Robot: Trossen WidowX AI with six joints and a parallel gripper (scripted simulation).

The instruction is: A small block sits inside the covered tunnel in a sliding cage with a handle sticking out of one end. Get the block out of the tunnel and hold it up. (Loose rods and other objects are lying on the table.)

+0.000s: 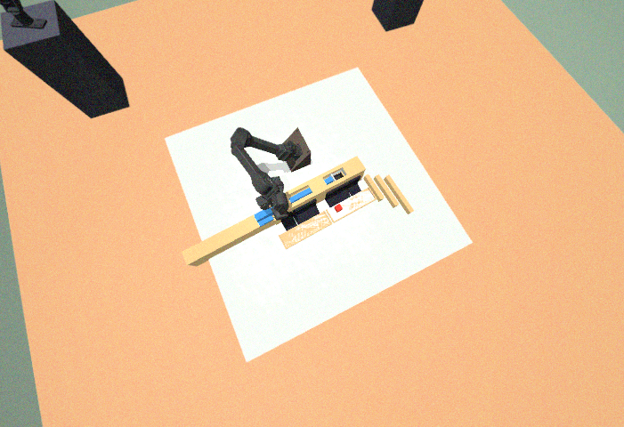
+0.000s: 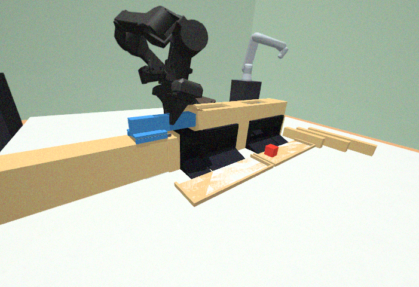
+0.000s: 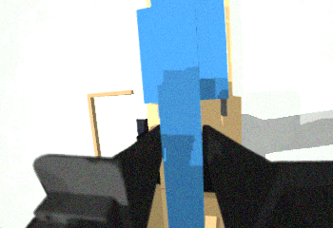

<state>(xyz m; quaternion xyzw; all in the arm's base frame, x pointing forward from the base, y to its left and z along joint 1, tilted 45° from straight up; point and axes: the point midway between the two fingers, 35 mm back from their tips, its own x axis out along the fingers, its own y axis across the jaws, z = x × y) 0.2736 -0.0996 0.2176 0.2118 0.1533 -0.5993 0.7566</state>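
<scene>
My gripper tip is 330 mm to the right of the small red block, 100 mm above it and 80 mm short of it. From my gripper tip the other things lie so: shallow wooden tray (260 mm to the left, 130 mm below, 120 mm ahead); tan covered tunnel (50 mm to the left, 50 mm below, 20 mm ahead).
</scene>
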